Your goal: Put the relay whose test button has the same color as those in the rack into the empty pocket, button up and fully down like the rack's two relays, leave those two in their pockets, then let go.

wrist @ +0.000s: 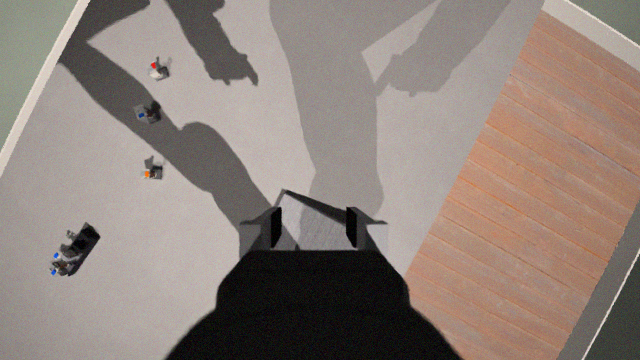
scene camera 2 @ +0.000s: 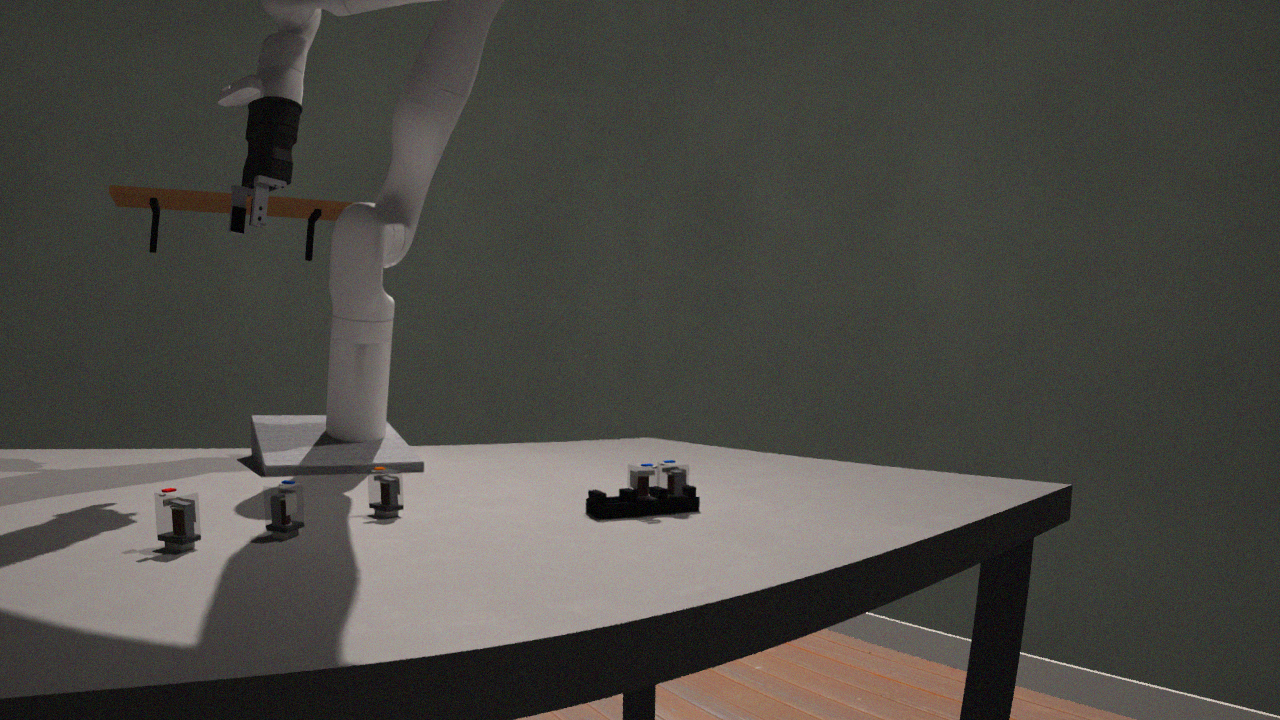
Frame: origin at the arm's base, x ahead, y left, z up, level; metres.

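Seen in the pictures: gripper, fingertip midpoint: (wrist: 313, 220) (scene camera 2: 246, 229); arm's base, link origin: (scene camera 2: 355, 432).
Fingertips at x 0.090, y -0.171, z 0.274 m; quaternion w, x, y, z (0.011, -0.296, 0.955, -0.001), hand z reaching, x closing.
Offsets run from my fingertips to a thing's top centre. Level surfaces: height alone.
The black rack {0.358 m ahead, 0.404 m left, 0.293 m down} (scene camera 2: 642, 507) (wrist: 86, 246) holds two blue-button relays, one {0.358 m ahead, 0.404 m left, 0.267 m down} (scene camera 2: 642, 480) (wrist: 59, 257) beside the other {0.359 m ahead, 0.436 m left, 0.267 m down} (scene camera 2: 674, 479) (wrist: 56, 270), at one end; the pocket at the other end is empty. A loose blue-button relay {0.384 m ahead, 0.064 m left, 0.272 m down} (scene camera 2: 284, 511) (wrist: 147, 114) stands upright on the table in the arm's shadow, between a red-button relay {0.419 m ahead, 0.020 m right, 0.272 m down} (scene camera 2: 179, 519) (wrist: 158, 70) and an orange-button relay {0.307 m ahead, 0.161 m left, 0.272 m down} (scene camera 2: 385, 494) (wrist: 152, 173), both upright. My gripper (scene camera 2: 248, 219) (wrist: 313, 220) is open and empty, high above the table and far from the relays and rack.
The table {0.316 m down} (scene camera 2: 554, 573) (wrist: 200, 280) carries the arm's base plate (scene camera 2: 313, 456) (wrist: 315, 230), behind the relays in the scene view. A wooden shelf (scene camera 2: 179, 198) on black brackets is on the wall behind the gripper. Arm shadows cross the table.
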